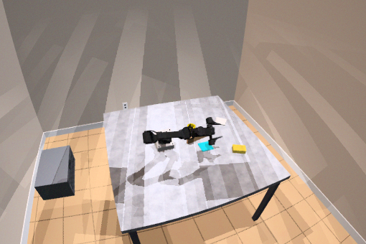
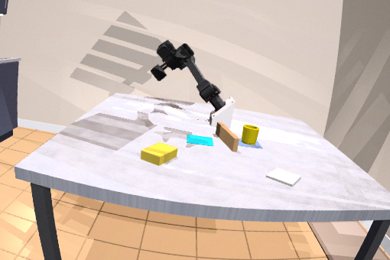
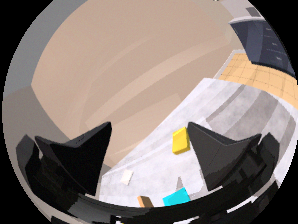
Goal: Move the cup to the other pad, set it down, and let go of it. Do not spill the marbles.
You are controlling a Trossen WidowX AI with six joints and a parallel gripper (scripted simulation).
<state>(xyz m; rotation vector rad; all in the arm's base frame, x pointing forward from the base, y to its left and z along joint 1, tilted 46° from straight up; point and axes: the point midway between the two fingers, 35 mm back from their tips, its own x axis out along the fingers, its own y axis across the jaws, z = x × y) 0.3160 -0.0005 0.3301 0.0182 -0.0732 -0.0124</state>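
The yellow cup is 90 mm behind my gripper tip, 360 mm to the left of it and 250 mm below it. Also, from my gripper tip: teal pad 20 mm behind, 160 mm to the left, 290 mm below; brown block 50 mm behind, 270 mm to the left, 270 mm below; light blue pad 80 mm behind, 370 mm to the left, 290 mm below.
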